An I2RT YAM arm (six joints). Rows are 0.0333 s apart.
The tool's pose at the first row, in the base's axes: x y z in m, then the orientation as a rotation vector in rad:
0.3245, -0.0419, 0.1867, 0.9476, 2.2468, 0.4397
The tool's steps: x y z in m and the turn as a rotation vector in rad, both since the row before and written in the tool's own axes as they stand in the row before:
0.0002, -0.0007, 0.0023, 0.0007, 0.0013, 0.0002
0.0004, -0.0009, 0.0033, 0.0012, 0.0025, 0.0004
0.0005, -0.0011, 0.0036, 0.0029, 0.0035, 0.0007
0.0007, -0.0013, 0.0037, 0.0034, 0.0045, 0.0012
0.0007, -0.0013, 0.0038, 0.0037, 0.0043, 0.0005
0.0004, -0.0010, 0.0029, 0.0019, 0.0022, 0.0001
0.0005, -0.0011, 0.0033, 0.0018, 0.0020, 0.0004
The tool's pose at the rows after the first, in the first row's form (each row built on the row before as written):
0.3256, -0.0421, 0.1846, 0.9482, 2.2482, 0.4398
0.3272, -0.0422, 0.1815, 0.9492, 2.2508, 0.4401
0.3288, -0.0424, 0.1781, 0.9514, 2.2549, 0.4392
0.3303, -0.0426, 0.1744, 0.9544, 2.2599, 0.4386
0.3318, -0.0428, 0.1706, 0.9568, 2.2651, 0.4372
0.3330, -0.0430, 0.1678, 0.9578, 2.2678, 0.4364
0.3343, -0.0432, 0.1646, 0.9591, 2.2702, 0.4357

